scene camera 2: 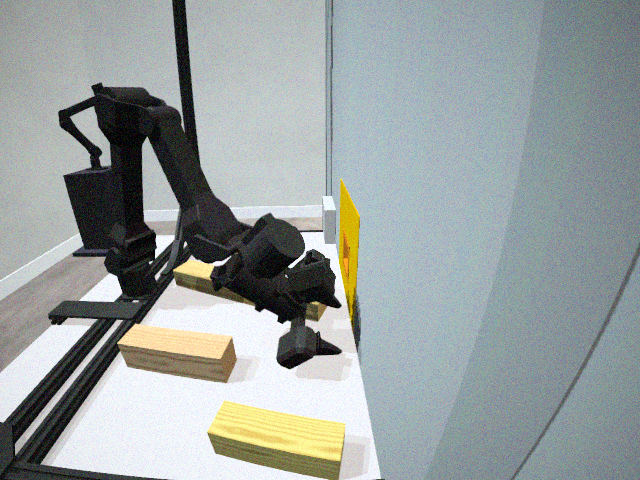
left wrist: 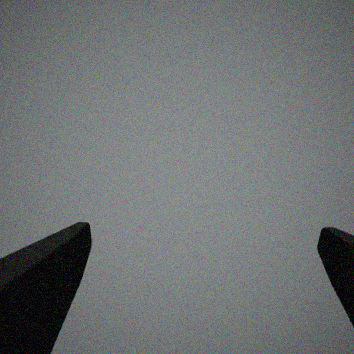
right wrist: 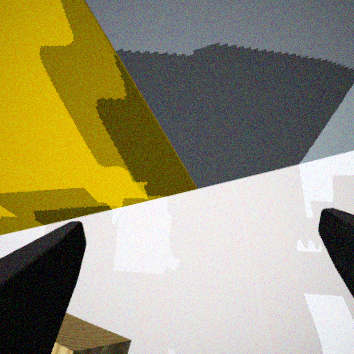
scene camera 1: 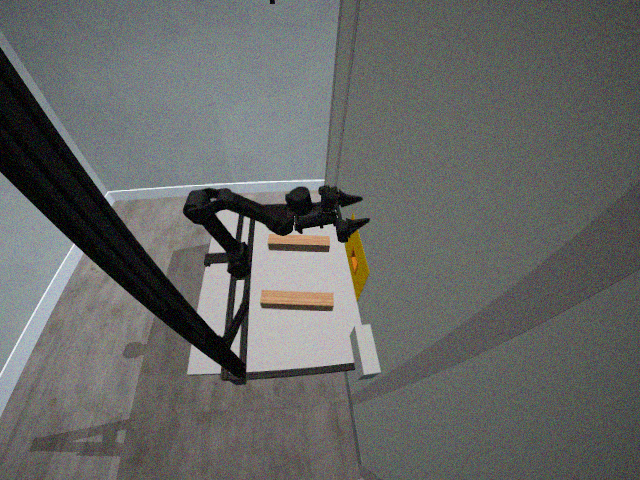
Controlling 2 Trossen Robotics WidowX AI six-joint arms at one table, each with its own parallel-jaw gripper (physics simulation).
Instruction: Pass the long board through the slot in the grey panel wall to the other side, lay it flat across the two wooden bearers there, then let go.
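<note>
In scene camera 2, a long wooden bar, seemingly the long board, lies on the table behind my right gripper. That gripper is open and empty, low over the table close to the wall. The end of a wooden piece shows at lower left in the right wrist view. The grey panel wall carries a yellow plate around an orange opening. In scene camera 1, two wooden bearers lie parallel. My left gripper is open and empty beside the wall, above the plate.
In scene camera 2, a tan block and a yellow block lie nearer the camera. A white box is by the wall. A black box stands at the left behind the right arm. Black rails cross the tables.
</note>
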